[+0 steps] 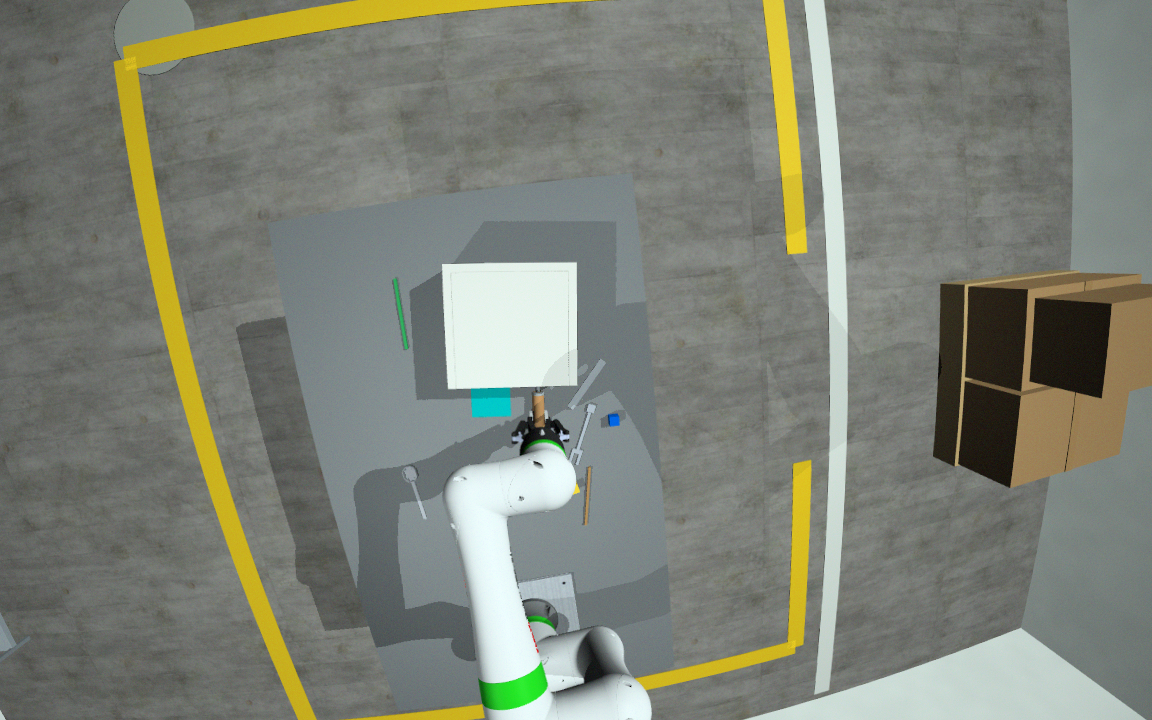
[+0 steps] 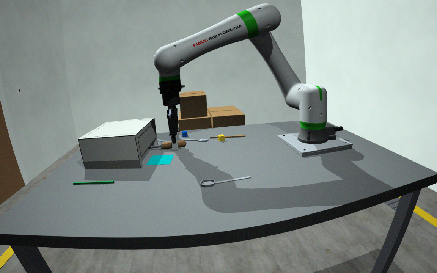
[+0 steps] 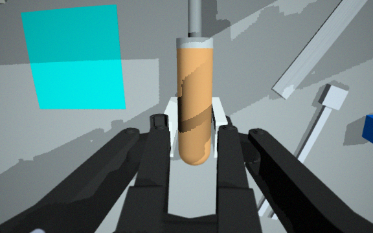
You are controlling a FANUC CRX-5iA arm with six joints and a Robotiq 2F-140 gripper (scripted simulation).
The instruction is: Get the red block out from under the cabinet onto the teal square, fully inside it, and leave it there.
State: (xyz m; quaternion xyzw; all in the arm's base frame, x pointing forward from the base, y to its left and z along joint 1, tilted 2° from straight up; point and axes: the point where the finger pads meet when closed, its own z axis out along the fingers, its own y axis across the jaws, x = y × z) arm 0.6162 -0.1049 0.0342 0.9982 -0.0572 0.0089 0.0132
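Right now my hand is 6 cm short of the teal square, 11 cm to the right of it and 4 cm above it. Also, from my hand: fork wrench: 7 cm behind, 11 cm to the right, 3 cm below; long grey hook tool: 14 cm ahead, 2 cm to the left, 2 cm below; grey bar: 6 cm ahead, 13 cm to the right, 4 cm below.
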